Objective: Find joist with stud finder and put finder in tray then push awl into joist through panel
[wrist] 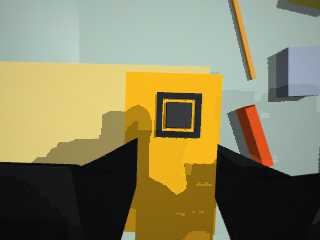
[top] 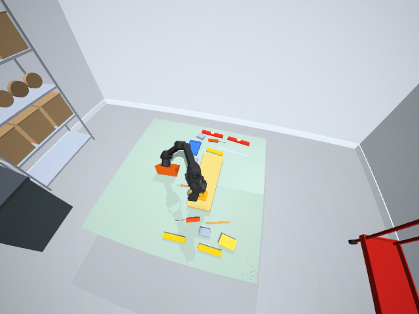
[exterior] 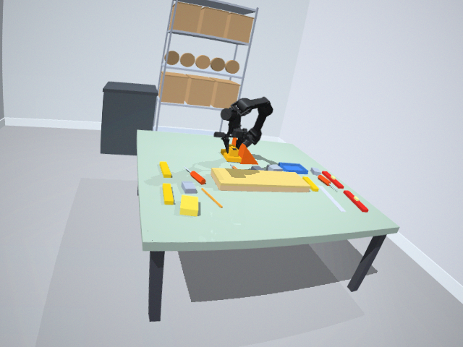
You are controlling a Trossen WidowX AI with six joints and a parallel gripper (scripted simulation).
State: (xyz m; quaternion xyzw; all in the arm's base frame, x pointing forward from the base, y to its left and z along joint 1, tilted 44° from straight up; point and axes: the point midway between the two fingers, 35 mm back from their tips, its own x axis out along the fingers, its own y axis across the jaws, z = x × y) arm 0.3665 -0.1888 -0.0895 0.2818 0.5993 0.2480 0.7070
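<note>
Now: the square light 20 mm ahead of my gripper tip and 30 mm above it. The rest, counted from my gripper tip: orange-handled awl: 180 mm behind, 100 mm to the left, 150 mm below; stud finder: 10 mm ahead, 20 mm above; thin orange stick: 170 mm ahead, 120 mm to the right, 160 mm below.
</note>
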